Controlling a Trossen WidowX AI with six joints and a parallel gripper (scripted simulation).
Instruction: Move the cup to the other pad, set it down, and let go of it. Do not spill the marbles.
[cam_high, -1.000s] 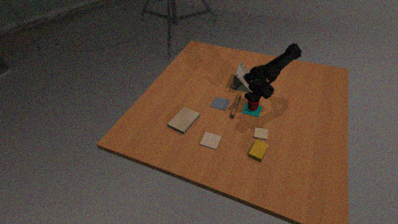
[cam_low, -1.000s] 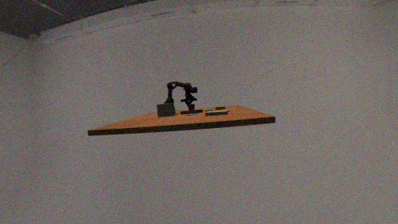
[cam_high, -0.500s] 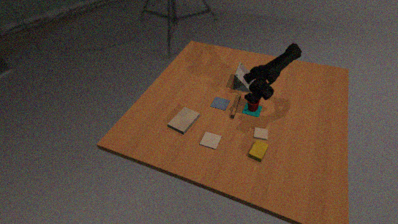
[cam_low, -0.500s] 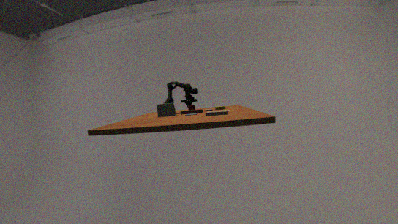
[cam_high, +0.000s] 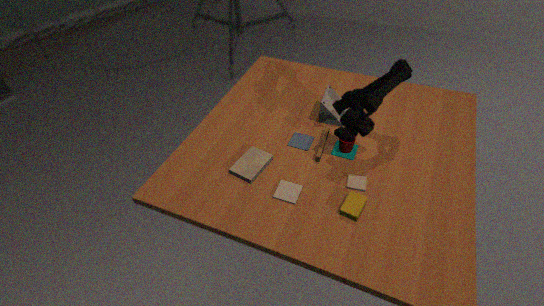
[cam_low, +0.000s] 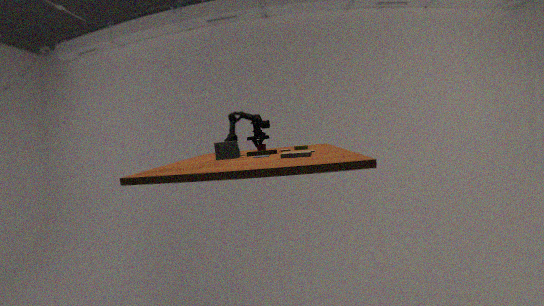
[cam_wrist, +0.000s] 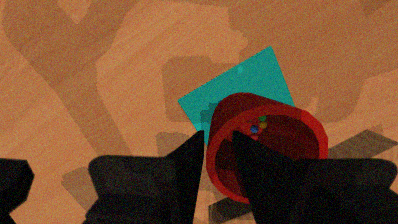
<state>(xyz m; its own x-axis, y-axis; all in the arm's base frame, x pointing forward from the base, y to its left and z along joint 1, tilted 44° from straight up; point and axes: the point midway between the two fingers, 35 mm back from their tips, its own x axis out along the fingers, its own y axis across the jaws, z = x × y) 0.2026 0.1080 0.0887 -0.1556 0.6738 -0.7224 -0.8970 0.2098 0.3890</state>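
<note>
My gripper tip is 20 mm short of the red cup and 10 mm to the left of it. Round my gripper tip: grey-blue pad (70 mm ahead, 220 mm to the right, 50 mm below); teal pad (30 mm ahead, 10 mm to the right, 50 mm below); thin wooden stick (50 mm ahead, 120 mm to the right, 40 mm below).
</note>
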